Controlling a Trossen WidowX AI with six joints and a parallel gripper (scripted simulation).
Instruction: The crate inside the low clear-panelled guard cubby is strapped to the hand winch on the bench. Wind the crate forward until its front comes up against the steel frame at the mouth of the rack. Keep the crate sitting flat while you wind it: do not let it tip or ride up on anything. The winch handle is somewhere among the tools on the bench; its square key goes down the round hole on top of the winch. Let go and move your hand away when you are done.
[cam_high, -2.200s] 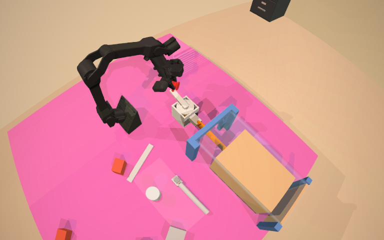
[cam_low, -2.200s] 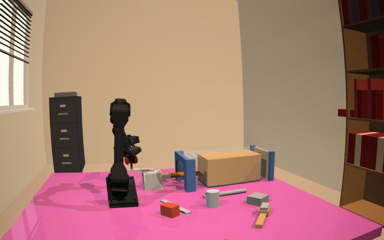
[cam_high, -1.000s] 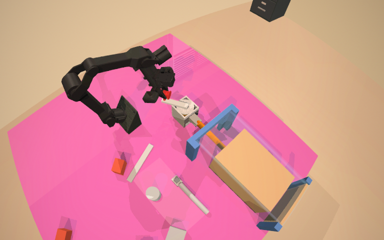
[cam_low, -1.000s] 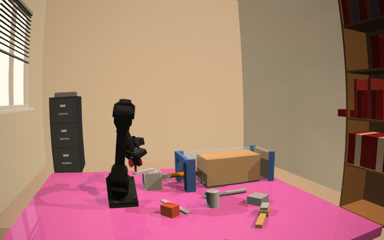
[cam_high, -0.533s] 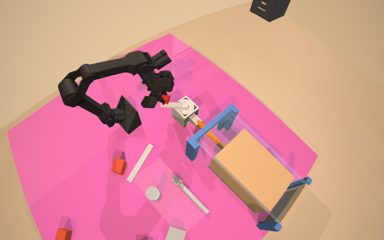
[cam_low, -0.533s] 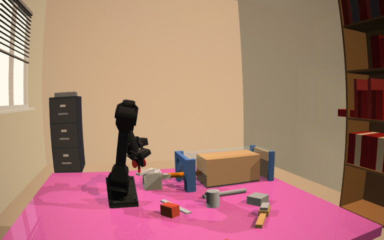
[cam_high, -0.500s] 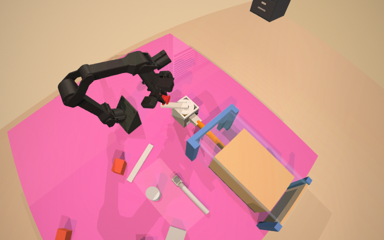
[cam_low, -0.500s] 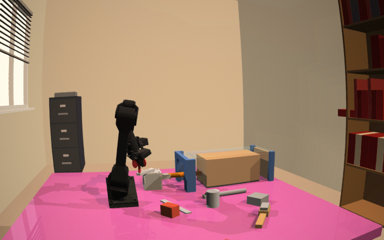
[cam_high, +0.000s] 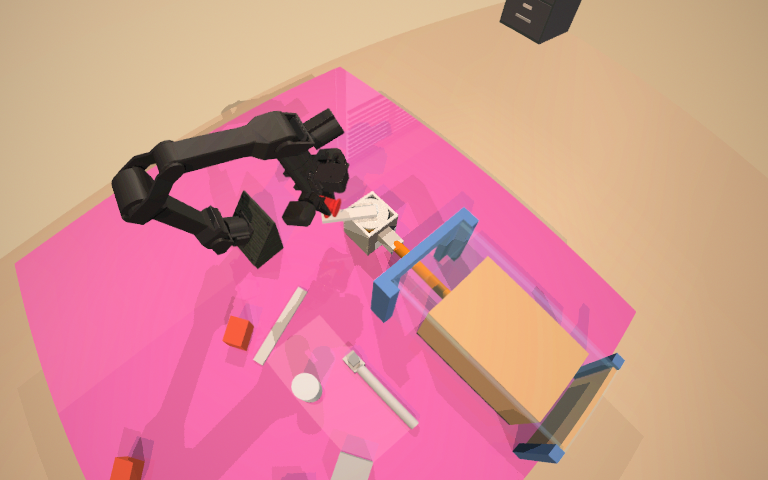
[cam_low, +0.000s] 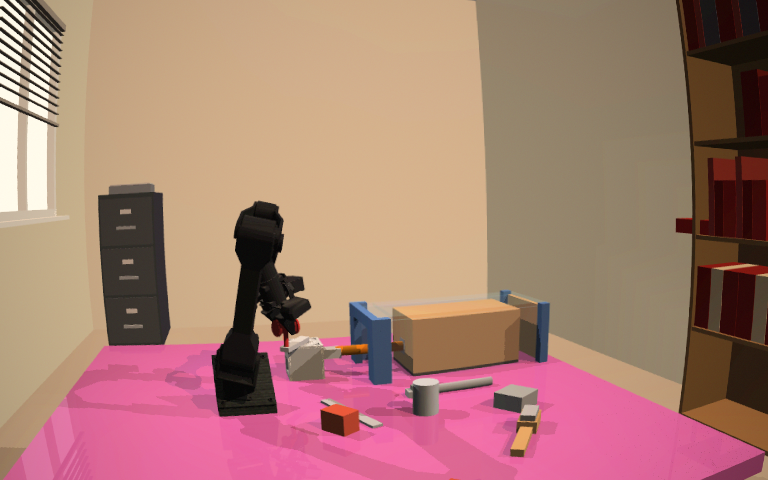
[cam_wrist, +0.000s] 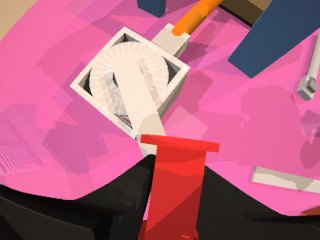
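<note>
My gripper tip is 10 mm short of the winch handle, 30 mm to the right of it and 30 mm above it. Round my gripper tip: blue steel frame: 190 mm ahead, 90 mm to the left, 30 mm below; winch: 20 mm ahead, 70 mm to the left, 100 mm below; red knob: 10 mm behind, 10 mm to the right.
</note>
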